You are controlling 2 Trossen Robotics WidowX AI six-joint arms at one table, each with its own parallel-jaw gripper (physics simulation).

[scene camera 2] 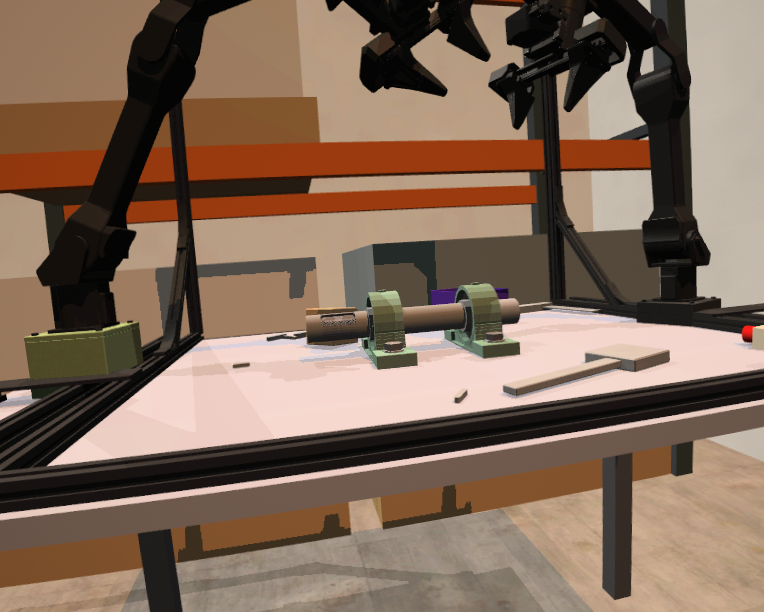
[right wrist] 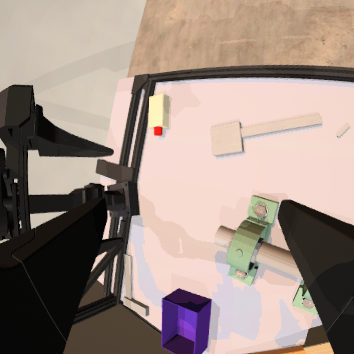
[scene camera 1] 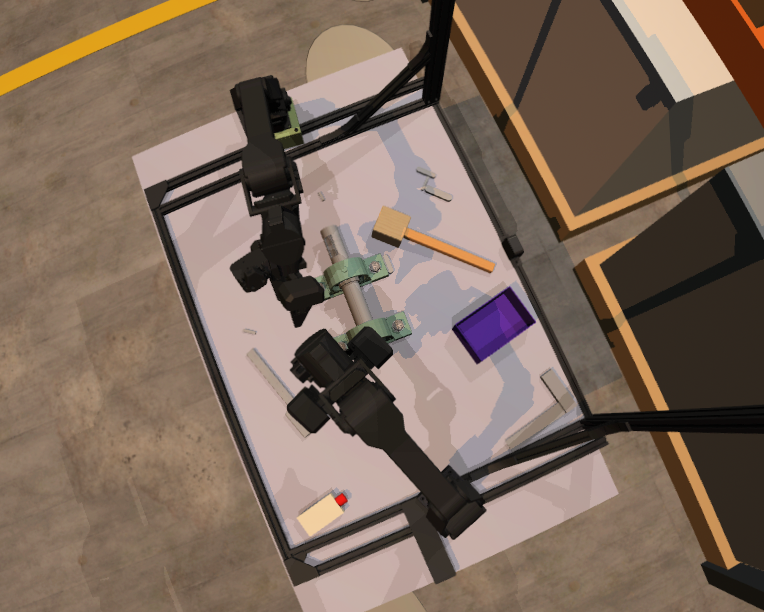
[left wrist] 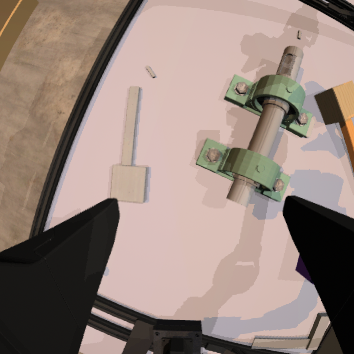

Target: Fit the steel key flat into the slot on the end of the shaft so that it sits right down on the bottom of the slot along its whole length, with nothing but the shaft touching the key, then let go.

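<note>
Two small grey bars lie on the table: one beyond the handle of a flat grey tool, another off the shaft's slotted end. I cannot tell which is the steel key. The shaft lies level through two green bearing blocks. Its slot faces up; its inside is unclear. My left gripper and my right gripper are open and empty, high above the table.
A wooden mallet and a purple bin lie right of the shaft in scene camera 1. The flat grey tool lies opposite. A cream bottle lies near a corner. Black frame rails edge the table.
</note>
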